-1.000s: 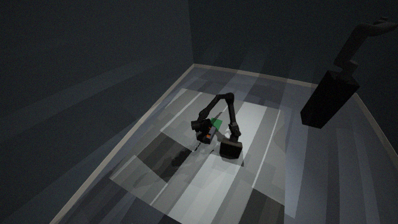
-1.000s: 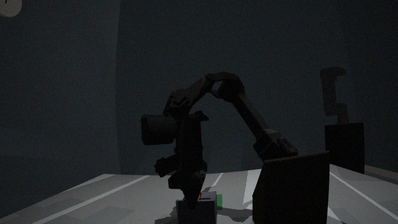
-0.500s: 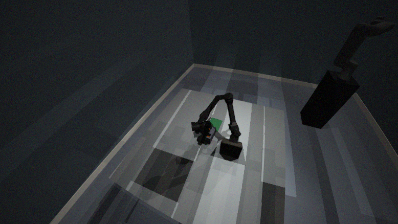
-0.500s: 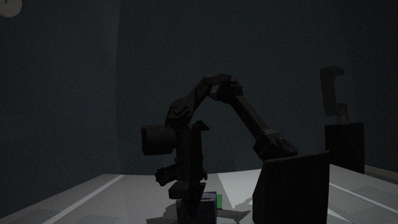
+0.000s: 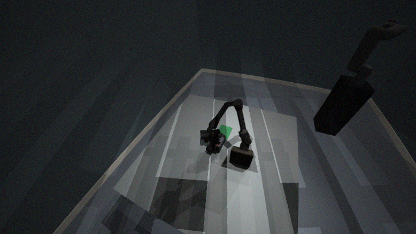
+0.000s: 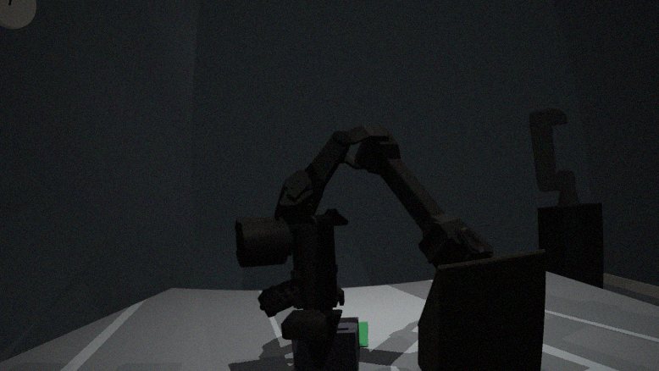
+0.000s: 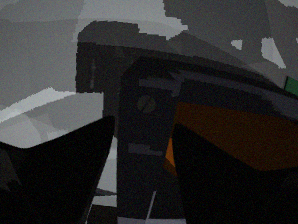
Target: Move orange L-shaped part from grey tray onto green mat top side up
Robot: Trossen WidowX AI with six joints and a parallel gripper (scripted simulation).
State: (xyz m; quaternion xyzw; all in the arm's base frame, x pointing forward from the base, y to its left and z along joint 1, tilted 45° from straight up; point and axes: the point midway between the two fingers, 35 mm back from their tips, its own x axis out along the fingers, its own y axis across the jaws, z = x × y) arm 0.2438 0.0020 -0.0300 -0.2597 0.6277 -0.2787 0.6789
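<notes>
Right now the orange L-shaped part is 5 cm to the right of my gripper tip, 1 cm behind it and 1 cm above it. From my gripper tip the other things lie so: green mat: 22 cm to the right, 5 cm below, 2 cm behind.
</notes>
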